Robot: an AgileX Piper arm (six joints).
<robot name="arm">
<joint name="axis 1" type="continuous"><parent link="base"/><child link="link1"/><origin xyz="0 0 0.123" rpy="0 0 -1.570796"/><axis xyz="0 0 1"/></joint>
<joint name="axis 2" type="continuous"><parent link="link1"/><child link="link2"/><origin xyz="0 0 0" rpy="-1.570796 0 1.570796"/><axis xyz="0 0 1"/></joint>
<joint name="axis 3" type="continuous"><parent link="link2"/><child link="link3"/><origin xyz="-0.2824 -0.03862 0" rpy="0 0 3.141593"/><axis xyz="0 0 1"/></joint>
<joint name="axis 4" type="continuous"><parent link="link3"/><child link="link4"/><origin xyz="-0.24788 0.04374 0" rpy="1.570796 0 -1.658"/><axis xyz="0 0 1"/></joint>
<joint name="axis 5" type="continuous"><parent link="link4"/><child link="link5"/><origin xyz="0 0 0" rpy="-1.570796 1.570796 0"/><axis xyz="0 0 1"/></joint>
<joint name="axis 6" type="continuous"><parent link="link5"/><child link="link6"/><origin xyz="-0.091 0 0" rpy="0 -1.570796 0"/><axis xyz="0 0 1"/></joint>
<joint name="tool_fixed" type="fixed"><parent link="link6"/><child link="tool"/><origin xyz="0 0 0" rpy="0 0 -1.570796"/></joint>
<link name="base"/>
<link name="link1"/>
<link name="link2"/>
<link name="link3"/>
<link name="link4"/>
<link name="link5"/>
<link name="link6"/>
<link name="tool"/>
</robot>
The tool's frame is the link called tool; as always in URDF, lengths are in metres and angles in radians. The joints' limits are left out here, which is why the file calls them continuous.
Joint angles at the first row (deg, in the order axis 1, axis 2, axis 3, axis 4, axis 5, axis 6):
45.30 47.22 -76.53 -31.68 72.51 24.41
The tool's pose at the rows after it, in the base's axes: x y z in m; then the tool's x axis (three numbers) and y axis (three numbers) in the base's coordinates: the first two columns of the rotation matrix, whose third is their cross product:
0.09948 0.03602 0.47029 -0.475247 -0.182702 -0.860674 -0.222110 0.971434 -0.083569
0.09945 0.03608 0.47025 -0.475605 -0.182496 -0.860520 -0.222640 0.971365 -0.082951
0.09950 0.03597 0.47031 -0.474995 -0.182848 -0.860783 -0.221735 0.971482 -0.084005
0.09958 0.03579 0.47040 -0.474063 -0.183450 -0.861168 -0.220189 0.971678 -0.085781
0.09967 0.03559 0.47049 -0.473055 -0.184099 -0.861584 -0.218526 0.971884 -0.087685
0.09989 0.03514 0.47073 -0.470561 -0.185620 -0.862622 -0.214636 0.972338 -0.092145
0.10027 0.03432 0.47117 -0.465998 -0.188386 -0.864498 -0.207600 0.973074 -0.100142
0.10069 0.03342 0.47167 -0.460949 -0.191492 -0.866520 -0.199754 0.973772 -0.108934
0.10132 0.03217 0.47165 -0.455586 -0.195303 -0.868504 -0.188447 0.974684 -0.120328
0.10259 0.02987 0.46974 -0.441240 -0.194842 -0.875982 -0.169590 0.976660 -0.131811
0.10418 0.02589 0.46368 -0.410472 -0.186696 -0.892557 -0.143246 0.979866 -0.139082
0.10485 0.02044 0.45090 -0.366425 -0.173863 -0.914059 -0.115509 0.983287 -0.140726
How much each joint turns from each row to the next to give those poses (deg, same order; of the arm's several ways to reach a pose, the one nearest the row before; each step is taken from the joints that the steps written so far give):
0.00 0.00 0.00 0.16 0.00 0.00
0.00 0.00 0.00 0.06 0.00 0.00
-0.01 0.00 0.00 -0.09 0.00 0.00
0.01 0.00 0.00 -0.15 0.01 0.01
0.00 0.00 0.00 -0.15 0.00 -0.01
0.00 0.00 0.00 -0.37 0.01 0.00
0.00 0.00 0.00 -0.67 0.01 0.00
0.00 0.00 0.00 -0.73 0.00 0.00
-0.15 -0.05 0.18 -0.88 -0.07 0.00
-1.13 -0.48 1.08 -0.84 -1.36 0.00
-2.83 -1.40 2.88 -0.47 -3.80 0.01
-4.50 -2.60 5.18 0.27 -6.32 -0.01

